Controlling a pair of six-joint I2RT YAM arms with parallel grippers.
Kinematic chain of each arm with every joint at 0, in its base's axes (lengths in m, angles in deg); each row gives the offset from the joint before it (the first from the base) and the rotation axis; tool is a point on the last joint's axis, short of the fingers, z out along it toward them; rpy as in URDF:
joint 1: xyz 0 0 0.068 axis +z
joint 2: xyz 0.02 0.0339 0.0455 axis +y
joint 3: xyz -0.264 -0.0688 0 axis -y
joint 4: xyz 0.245 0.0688 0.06 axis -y
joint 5: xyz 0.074 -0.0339 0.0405 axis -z
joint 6: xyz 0.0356 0 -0.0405 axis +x
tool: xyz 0 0 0 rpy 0 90 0
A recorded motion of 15 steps. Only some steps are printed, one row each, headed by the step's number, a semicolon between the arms.
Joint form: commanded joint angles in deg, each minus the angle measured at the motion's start. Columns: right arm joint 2, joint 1, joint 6, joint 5, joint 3, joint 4; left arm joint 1, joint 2, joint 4, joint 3, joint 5, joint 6.
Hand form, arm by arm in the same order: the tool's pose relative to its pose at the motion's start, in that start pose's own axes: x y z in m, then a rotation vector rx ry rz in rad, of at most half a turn. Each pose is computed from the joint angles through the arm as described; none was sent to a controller.
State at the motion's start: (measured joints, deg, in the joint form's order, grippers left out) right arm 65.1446 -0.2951 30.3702 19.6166 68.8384 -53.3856; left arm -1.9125 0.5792 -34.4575 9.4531 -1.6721 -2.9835
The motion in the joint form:
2: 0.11 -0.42 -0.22 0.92 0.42 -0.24; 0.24 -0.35 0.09 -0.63 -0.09 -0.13
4: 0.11 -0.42 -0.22 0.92 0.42 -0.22; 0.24 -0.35 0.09 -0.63 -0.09 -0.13
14: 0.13 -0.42 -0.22 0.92 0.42 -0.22; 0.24 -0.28 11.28 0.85 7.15 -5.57
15: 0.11 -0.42 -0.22 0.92 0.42 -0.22; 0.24 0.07 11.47 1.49 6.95 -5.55
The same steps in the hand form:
2: -0.0022 -0.0016 -0.0006 0.0184 -0.0098 0.0018; 0.0026 0.0005 0.0016 -0.0055 0.0031 -0.0040
4: -0.0022 -0.0016 -0.0006 0.0182 -0.0101 0.0019; 0.0026 0.0005 0.0016 -0.0055 0.0031 -0.0040
14: -0.0022 -0.0015 -0.0005 0.0184 -0.0098 0.0018; -0.0254 -0.0052 -0.0060 0.1416 -0.2035 -0.0909
15: -0.0022 -0.0016 -0.0006 0.0182 -0.0101 0.0019; -0.0286 -0.0052 -0.0078 0.1389 -0.2122 -0.0906

